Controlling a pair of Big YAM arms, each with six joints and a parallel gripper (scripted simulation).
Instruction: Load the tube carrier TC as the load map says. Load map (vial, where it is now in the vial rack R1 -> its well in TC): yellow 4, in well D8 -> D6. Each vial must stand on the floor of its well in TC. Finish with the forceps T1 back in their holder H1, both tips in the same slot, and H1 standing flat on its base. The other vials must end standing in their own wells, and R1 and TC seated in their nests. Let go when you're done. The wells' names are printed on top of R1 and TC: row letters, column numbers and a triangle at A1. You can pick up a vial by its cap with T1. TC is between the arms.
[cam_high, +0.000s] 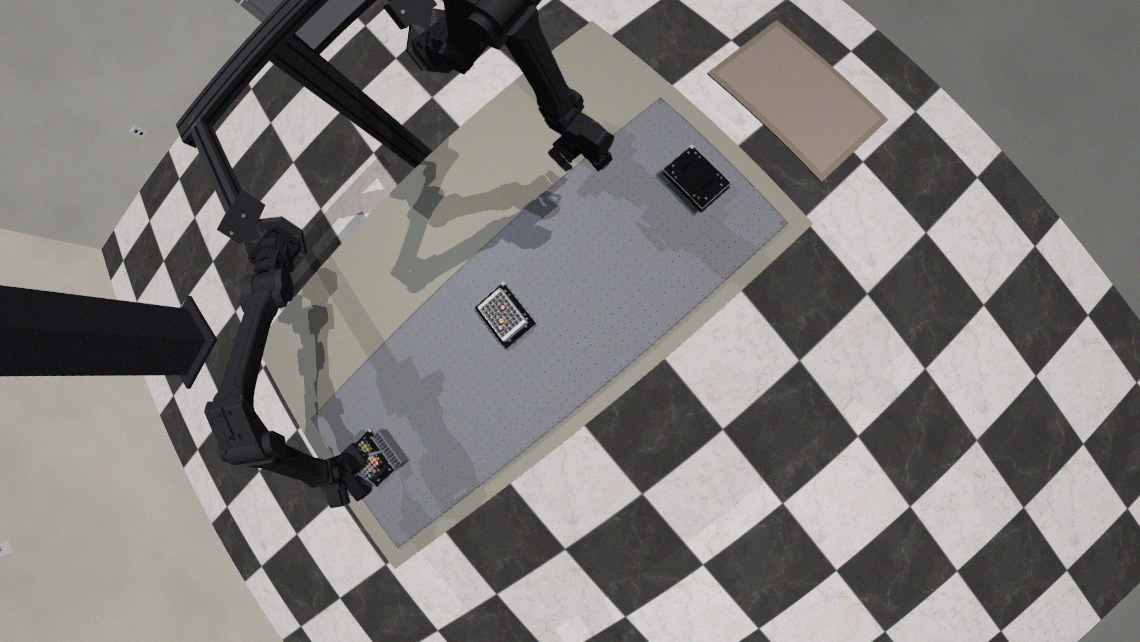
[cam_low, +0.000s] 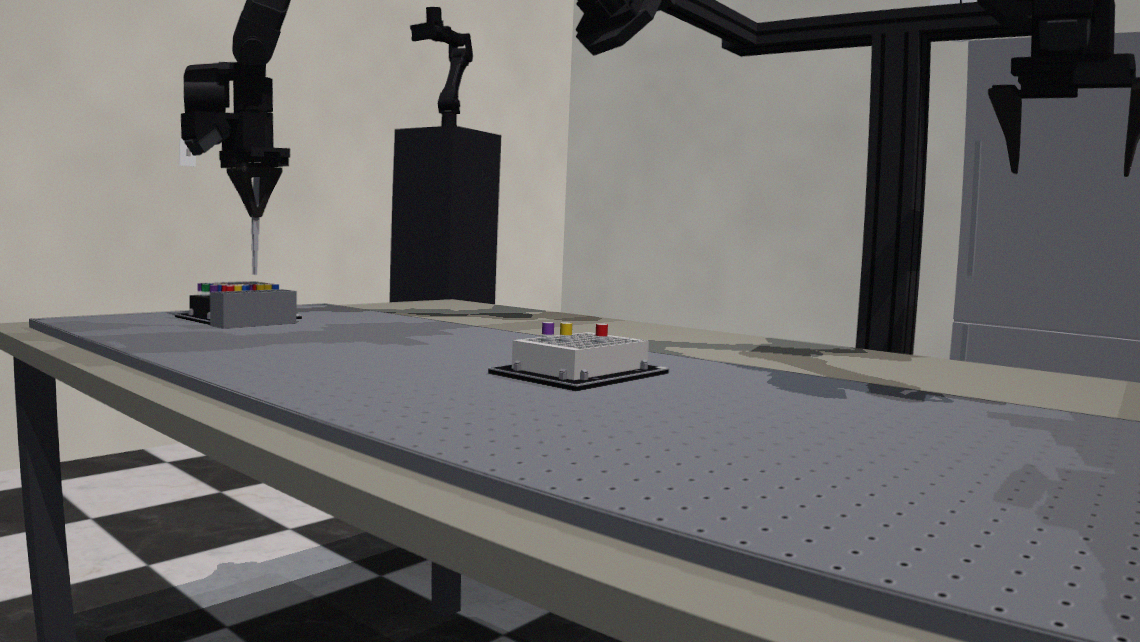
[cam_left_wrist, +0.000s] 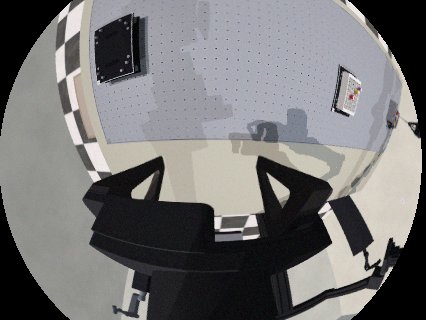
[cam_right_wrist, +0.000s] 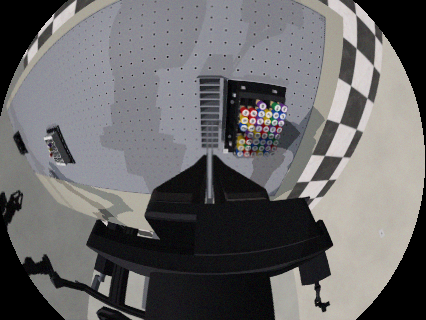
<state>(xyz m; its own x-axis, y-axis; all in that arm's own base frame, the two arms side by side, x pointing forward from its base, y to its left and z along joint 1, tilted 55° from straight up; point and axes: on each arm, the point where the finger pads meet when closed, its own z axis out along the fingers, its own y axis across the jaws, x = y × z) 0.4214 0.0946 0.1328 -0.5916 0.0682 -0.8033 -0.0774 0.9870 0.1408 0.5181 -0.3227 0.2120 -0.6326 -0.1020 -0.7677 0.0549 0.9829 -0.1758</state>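
My right hand is 150 mm above the grey holder H1. Round my right hand: white tube carrier TC: 570 mm to the left, 150 mm below, 10 mm ahead.
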